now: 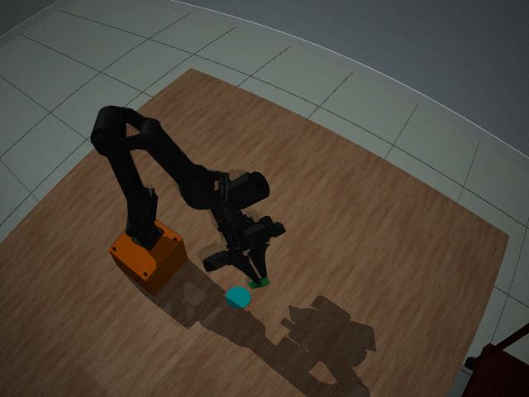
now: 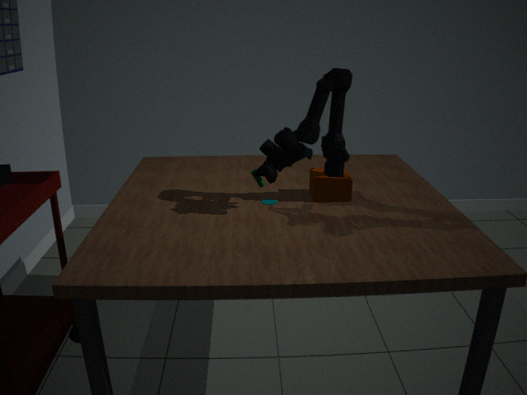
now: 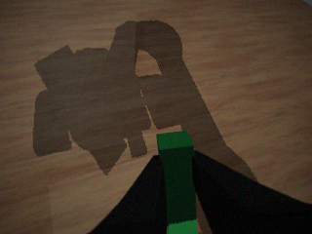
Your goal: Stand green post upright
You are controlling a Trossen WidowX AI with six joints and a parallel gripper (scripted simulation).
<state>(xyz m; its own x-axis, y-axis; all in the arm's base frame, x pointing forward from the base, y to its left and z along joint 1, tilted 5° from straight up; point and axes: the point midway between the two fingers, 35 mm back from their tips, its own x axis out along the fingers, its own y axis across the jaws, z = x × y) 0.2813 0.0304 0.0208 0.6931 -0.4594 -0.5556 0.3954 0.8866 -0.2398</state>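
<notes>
My gripper tip is now 120 mm above the cyan circle, 60 mm past it and 20 mm to the left of it. Round my gripper tip: green post (20 mm below, 10 mm behind).
</notes>
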